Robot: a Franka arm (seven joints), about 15 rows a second.
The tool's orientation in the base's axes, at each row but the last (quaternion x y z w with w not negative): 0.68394, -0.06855, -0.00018, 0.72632; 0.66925, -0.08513, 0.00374, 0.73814; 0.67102, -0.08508, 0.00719, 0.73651; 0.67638, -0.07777, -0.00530, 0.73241; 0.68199, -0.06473, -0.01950, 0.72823
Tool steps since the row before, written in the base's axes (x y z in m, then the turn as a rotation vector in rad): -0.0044, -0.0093, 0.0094, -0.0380, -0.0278, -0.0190; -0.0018, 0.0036, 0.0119, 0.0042, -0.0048, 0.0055; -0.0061, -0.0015, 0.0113, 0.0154, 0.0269, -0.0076; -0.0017, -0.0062, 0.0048, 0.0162, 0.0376, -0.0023; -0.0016, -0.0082, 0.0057, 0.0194, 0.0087, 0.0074
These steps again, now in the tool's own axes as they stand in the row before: -0.0026, 0.0092, 0.0102, -0.0369, -0.0171, 0.0304; -0.0006, 0.0123, -0.0023, 0.0054, 0.0044, 0.0047; -0.0043, 0.0118, 0.0032, 0.0114, -0.0068, -0.0290; -0.0005, 0.0044, 0.0067, 0.0115, -0.0007, -0.0394; -0.0002, 0.0052, 0.0087, 0.0187, 0.0068, -0.0105
